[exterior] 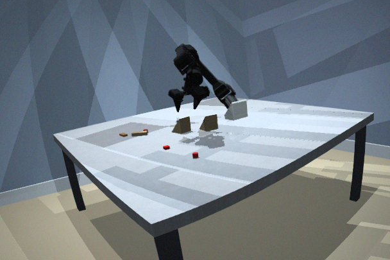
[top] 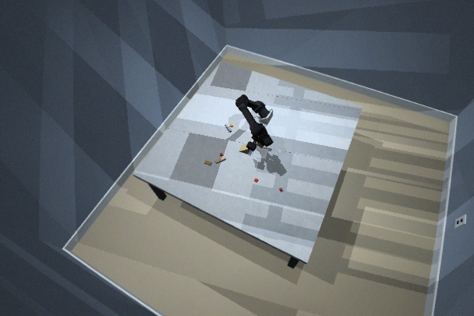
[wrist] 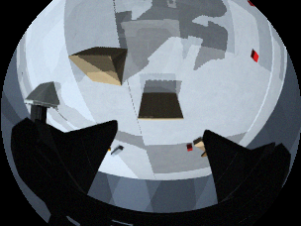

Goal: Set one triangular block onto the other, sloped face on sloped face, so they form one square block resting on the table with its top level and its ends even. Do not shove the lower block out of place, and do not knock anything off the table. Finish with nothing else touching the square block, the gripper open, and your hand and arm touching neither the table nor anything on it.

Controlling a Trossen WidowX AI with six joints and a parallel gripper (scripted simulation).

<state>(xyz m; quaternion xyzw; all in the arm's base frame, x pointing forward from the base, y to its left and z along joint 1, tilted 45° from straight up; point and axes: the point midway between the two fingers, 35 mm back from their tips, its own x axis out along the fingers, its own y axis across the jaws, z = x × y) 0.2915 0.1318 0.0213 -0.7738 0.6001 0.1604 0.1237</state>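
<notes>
My gripper tip is now 1 cm short of the tan triangular block, 3 cm to the left of it and 8 cm above it. The rest, counted from my gripper tip: orange block: 11 cm behind, 25 cm to the right, 10 cm below; grey rod: 8 cm behind, 26 cm to the right, 9 cm below.
</notes>
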